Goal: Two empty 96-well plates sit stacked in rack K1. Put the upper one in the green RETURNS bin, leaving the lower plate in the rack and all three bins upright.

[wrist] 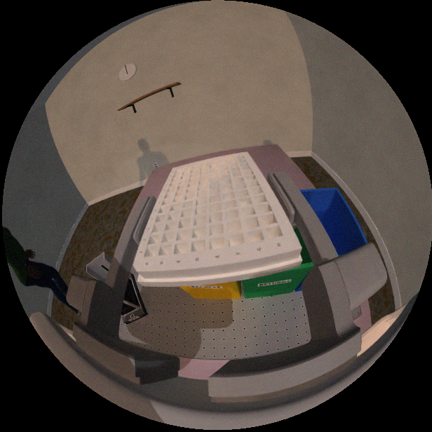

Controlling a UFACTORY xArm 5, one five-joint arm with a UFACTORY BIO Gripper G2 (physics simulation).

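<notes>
A white 96-well plate (212, 215) is held level between the fingers of my gripper (214, 207), which is shut on its two long sides. Its wells look empty. The green RETURNS bin (275, 284) stands upright below and beyond the plate's near right corner; the plate and the right finger hide much of it. A dark rack (135, 305) shows at the lower left, partly hidden by the left finger. I cannot tell whether the lower plate is in it.
The yellow bin (215, 291) stands left of the green one, mostly hidden by the plate. The blue bin (340, 220) stands to the right, behind the right finger. A perforated board (260, 325) lies under the bins on the pink table (267, 155). A person (37, 275) is at the far left.
</notes>
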